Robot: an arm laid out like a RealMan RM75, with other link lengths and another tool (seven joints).
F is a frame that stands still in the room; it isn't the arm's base.
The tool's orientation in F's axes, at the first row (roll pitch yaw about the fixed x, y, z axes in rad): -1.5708, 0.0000, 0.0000
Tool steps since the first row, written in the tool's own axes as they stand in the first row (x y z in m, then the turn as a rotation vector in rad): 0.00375, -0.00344, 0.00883, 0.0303, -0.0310, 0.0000; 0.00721, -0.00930, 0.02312, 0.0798, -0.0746, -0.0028; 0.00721, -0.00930, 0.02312, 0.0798, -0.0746, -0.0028; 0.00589, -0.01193, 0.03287, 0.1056, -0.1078, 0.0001; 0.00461, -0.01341, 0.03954, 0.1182, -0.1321, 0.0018; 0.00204, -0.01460, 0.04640, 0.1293, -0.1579, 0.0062
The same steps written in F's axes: 0.00375, 0.00883, 0.00344, 0.0303, 0.0000, 0.0310; 0.00721, 0.02312, 0.00930, 0.0798, -0.0028, 0.0746; 0.00721, 0.02312, 0.00930, 0.0798, -0.0028, 0.0746; 0.00589, 0.03287, 0.01193, 0.1056, 0.0001, 0.1078; 0.00461, 0.03954, 0.01341, 0.1182, 0.0018, 0.1321; 0.00204, 0.04640, 0.01460, 0.1293, 0.0062, 0.1579
